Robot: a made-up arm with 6 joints.
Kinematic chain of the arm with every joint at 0, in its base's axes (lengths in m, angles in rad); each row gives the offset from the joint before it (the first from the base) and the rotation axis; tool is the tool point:
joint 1: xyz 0 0 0.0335 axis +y
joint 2: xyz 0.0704 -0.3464 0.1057 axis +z
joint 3: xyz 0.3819 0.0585 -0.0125 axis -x
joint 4: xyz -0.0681 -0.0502 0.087 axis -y
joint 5: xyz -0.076 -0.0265 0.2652 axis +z
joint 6: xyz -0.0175 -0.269 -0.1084 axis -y
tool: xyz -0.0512 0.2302 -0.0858
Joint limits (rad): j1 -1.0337..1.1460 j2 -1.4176..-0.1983 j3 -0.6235..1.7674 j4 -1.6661..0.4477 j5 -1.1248..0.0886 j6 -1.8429..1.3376
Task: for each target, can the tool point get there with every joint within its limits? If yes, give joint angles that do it. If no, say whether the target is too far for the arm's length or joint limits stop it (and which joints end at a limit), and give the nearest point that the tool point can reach.
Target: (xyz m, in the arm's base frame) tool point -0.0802 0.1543 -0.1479
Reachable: no: joint limits stop it (at a limit: joint 1, joint 2, joint 3, joint 5) | nearest point 0.1573 -0.0327 -0.1904 | short by 0.305 m
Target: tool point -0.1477 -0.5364 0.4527
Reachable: yes | joints -0.6822 -1.0599 0.0340 -0.4331 -0.1859 -1.1426
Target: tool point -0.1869 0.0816 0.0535
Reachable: no: joint limits stop it (at a limit: joint 1, joint 2, joint 4) | nearest point -0.0305 -0.0737 0.2706 | short by 0.309 m
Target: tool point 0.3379 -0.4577 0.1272
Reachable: yes | joints 0.4517 -0.3130 0.0692 0.1713 -0.4543 0.7800
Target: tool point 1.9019 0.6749 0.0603
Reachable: no: too far | nearest point 0.6720 -0.1072 0.0430 | short by 1.458 m
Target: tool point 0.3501 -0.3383 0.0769
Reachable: yes | joints 0.6525 -0.6818 0.4962 0.1314 -0.9414 -0.4345
